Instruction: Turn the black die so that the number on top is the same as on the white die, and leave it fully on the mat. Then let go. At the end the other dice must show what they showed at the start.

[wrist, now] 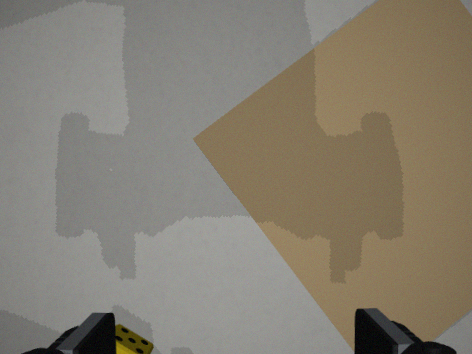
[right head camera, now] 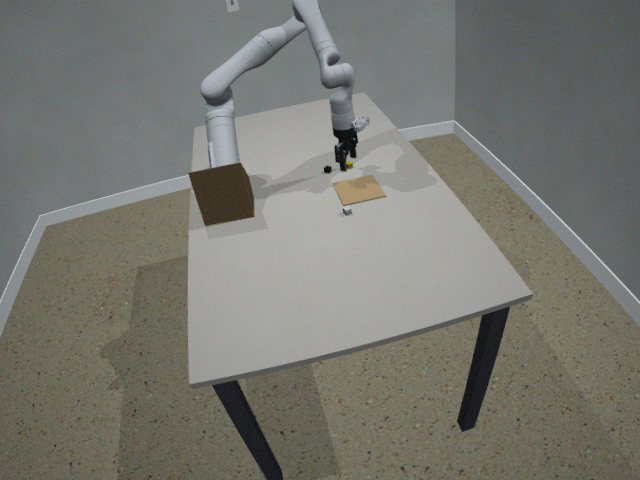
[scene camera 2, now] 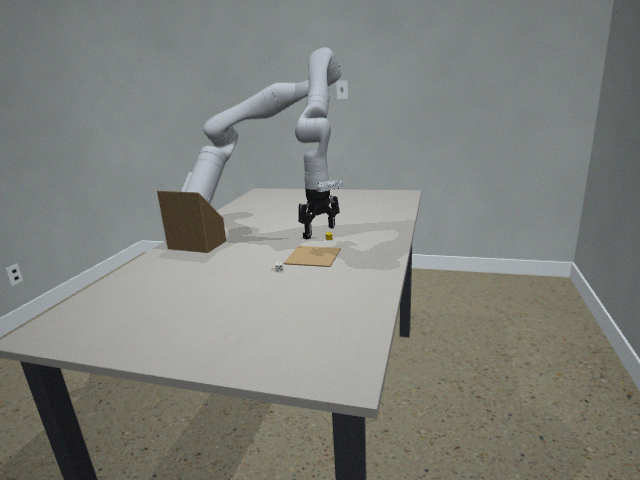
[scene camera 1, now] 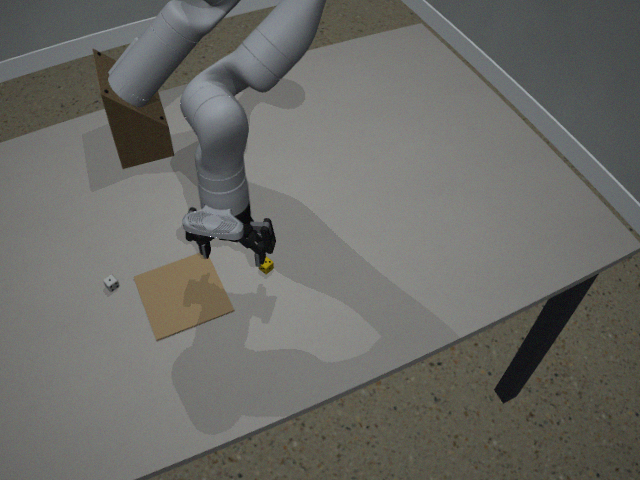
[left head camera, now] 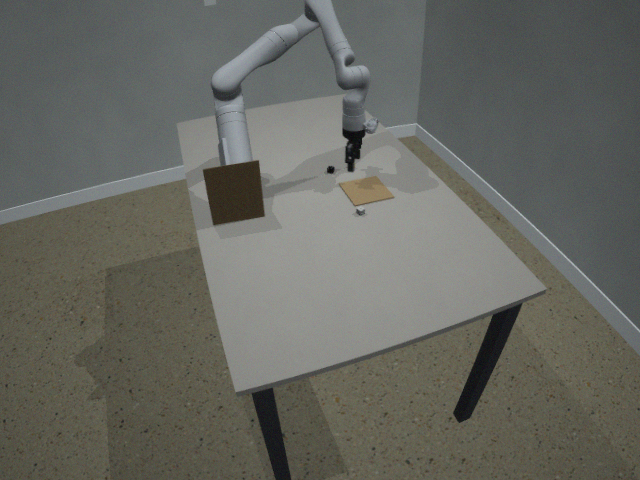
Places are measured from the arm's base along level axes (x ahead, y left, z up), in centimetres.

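Where they show: gripper, fingertip midpoint: (wrist: 235, 338) (right head camera: 348, 164) (scene camera 2: 320, 231) (scene camera 1: 233, 258) (left head camera: 353, 164); arm's base, origin of the base link: (right head camera: 226, 172) (scene camera 2: 195, 203) (scene camera 1: 127, 90) (left head camera: 238, 170).
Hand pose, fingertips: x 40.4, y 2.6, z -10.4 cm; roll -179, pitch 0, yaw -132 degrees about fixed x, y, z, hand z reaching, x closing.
Note:
Things, the pixels of their top centre, and the offset from my fingertips. Level surfaces: height alone.
- black die, middle of its top: (right head camera: 327, 167) (left head camera: 330, 167) dy +5.9, dx -6.0, dz -2.5 cm
- white die, middle of its top: (scene camera 1: 109, 280) (scene camera 2: 278, 263) (right head camera: 346, 207) (left head camera: 360, 208) dy -20.3, dx -8.7, dz -2.5 cm
- tan mat, middle of its top: (wrist: 409, 169) (scene camera 1: 182, 293) (scene camera 2: 313, 255) (right head camera: 358, 189) (left head camera: 366, 189) dy -10.0, dx -0.8, dz -4.1 cm
- yellow die, middle of its top: (scene camera 1: 265, 261) (scene camera 2: 328, 233) (right head camera: 348, 162) dy +5.2, dx +1.8, dz -2.5 cm
- table, its level: dz -4.5 cm
The black die (left head camera: 330, 169) (right head camera: 327, 169) sits on the table off the mat; the gripper hides it in scene camera 1, and its number on top is too small to read. The white die (left head camera: 360, 210) (right head camera: 347, 210) (scene camera 1: 111, 283) (scene camera 2: 279, 267) lies beside the tan mat (left head camera: 377, 195) (right head camera: 364, 194) (scene camera 1: 162, 315) (scene camera 2: 302, 259) (wrist: 430, 150), one pip on top. The yellow die (right head camera: 349, 164) (scene camera 1: 266, 265) (scene camera 2: 328, 236) (wrist: 132, 341) is off the mat, partly behind a finger in the wrist view. My gripper (left head camera: 354, 161) (right head camera: 348, 161) (scene camera 1: 232, 259) (scene camera 2: 319, 230) (wrist: 235, 338) is open and empty, above the table near the yellow die.
The brown stand (left head camera: 235, 193) (right head camera: 223, 196) (scene camera 1: 139, 142) (scene camera 2: 186, 222) bearing the arm's base is at one long side of the table (left head camera: 336, 289) (right head camera: 320, 289) (scene camera 1: 413, 180) (scene camera 2: 232, 315). Shadows of the arm and gripper fall across the table and part of the mat.

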